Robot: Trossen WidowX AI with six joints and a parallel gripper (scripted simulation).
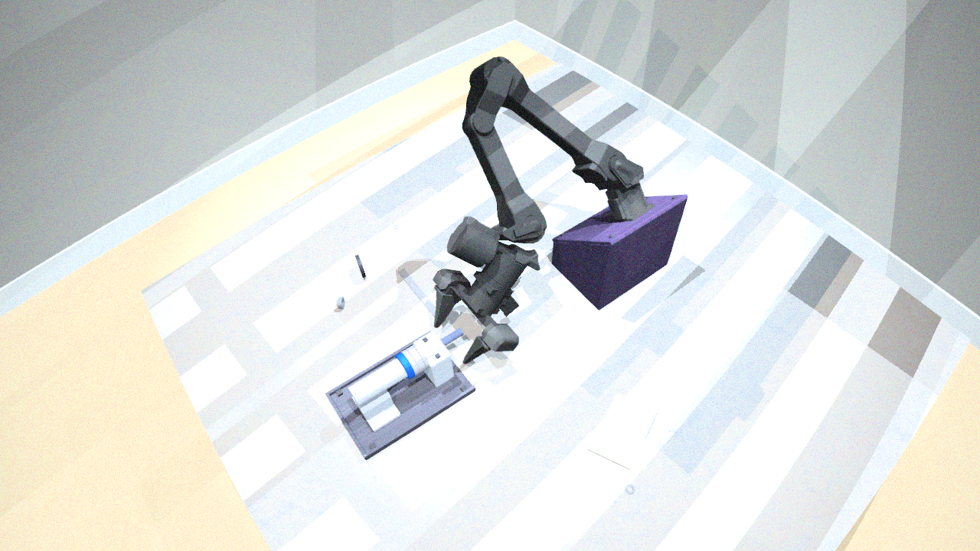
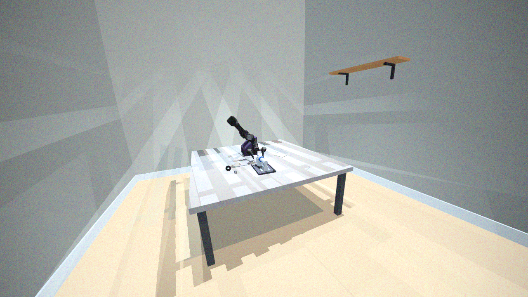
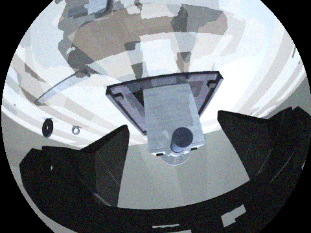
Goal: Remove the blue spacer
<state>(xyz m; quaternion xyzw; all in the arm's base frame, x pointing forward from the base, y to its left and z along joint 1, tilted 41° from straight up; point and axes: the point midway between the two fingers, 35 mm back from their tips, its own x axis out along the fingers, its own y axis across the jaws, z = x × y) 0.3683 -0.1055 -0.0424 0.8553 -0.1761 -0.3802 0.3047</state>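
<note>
The shaft lies 70 mm ahead of my gripper tip and 20 mm above it. Also, from my gripper tip: blue spacer (90 mm ahead, 10 mm to the right, 20 mm above); black ring (20 mm ahead, 290 mm to the right, 40 mm below); thin metal strip (40 mm behind, 160 mm to the right, 60 mm below).
</note>
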